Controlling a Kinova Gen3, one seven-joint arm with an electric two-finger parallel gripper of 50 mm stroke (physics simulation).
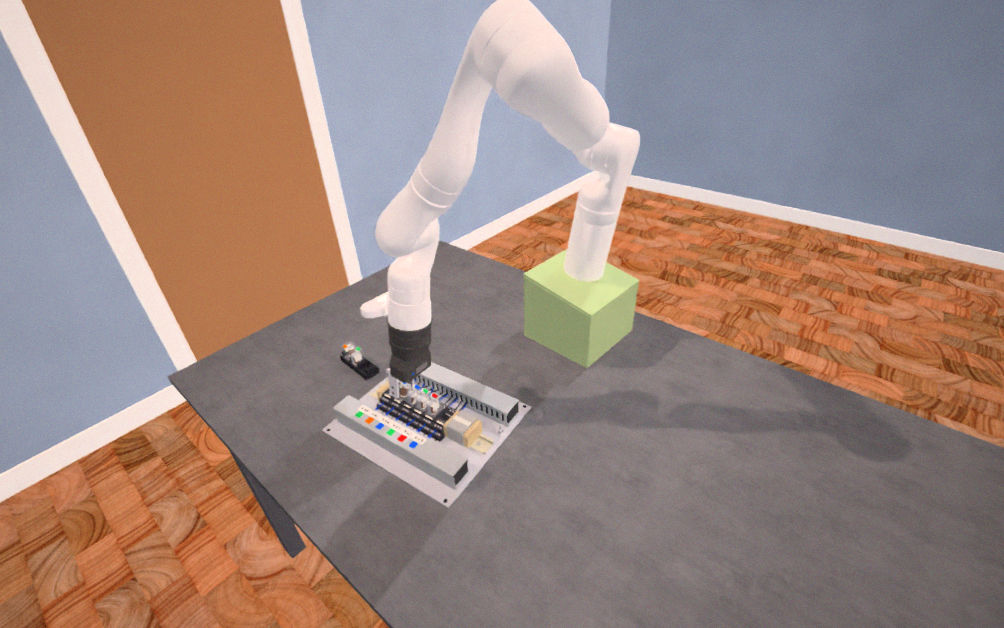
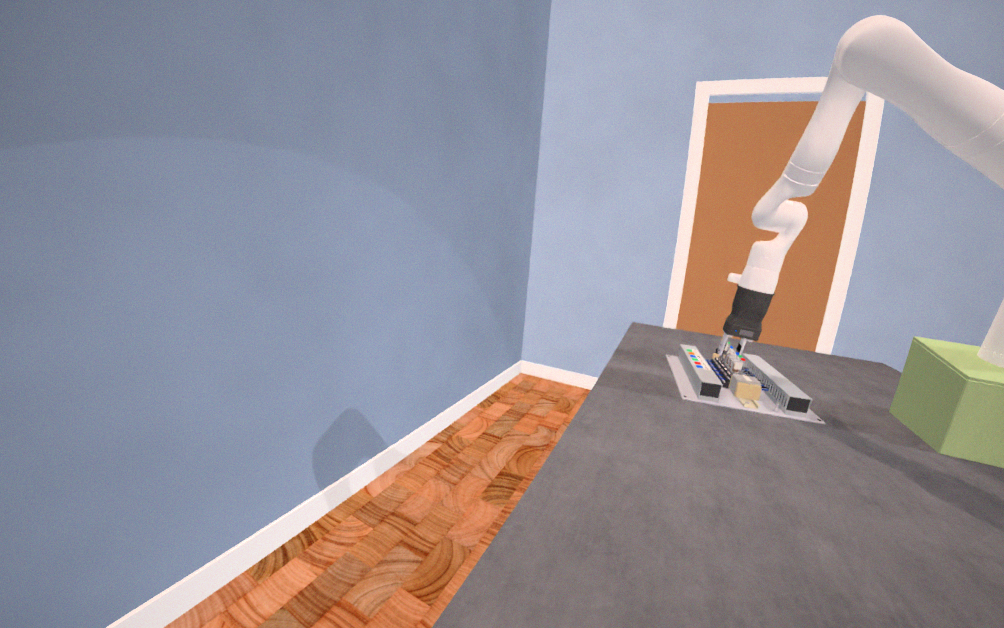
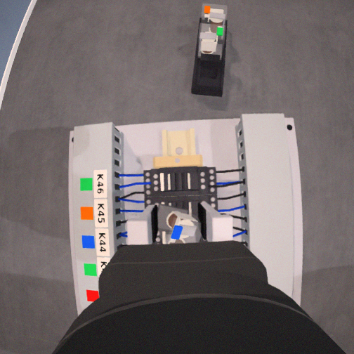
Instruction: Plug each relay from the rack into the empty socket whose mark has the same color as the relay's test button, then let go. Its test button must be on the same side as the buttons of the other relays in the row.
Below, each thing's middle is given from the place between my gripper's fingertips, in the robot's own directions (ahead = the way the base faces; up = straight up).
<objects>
Right now the light panel (image 1: 430,486) is 60 mm to the left of my hand and 50 mm below it. From my hand the other things lie so: black rack (image 3: 207,78) 180 mm to the right, 60 mm behind, 40 mm below.
</objects>
